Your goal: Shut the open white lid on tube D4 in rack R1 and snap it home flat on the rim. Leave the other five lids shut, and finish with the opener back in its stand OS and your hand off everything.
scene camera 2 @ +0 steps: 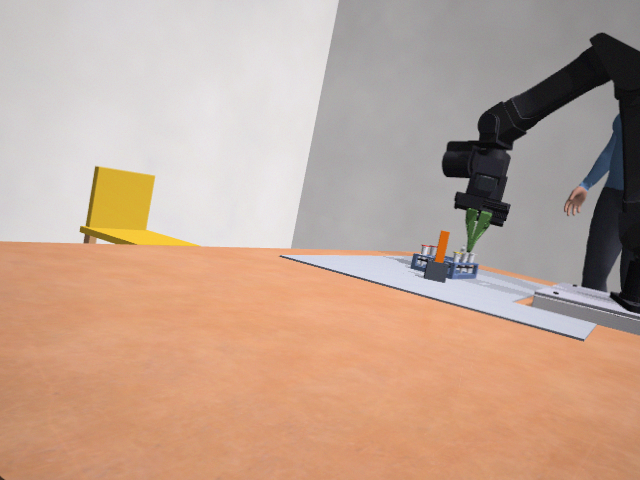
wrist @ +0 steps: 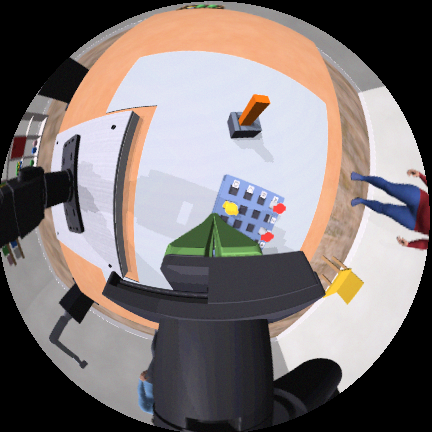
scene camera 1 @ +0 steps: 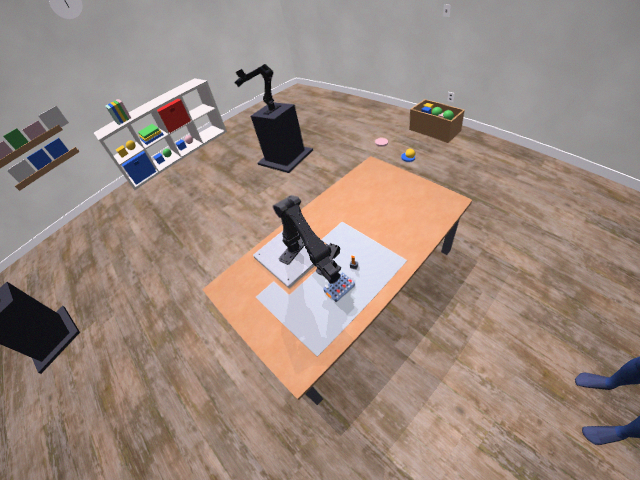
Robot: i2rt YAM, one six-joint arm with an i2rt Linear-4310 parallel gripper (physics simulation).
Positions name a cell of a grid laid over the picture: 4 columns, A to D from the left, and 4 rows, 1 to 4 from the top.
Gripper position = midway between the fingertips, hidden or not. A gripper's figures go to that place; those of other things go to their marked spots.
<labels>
My gripper (wrist: B3) is 0.13 m from the lens. A dark stand (wrist: C2) is 0.16 m from the lens.
</labels>
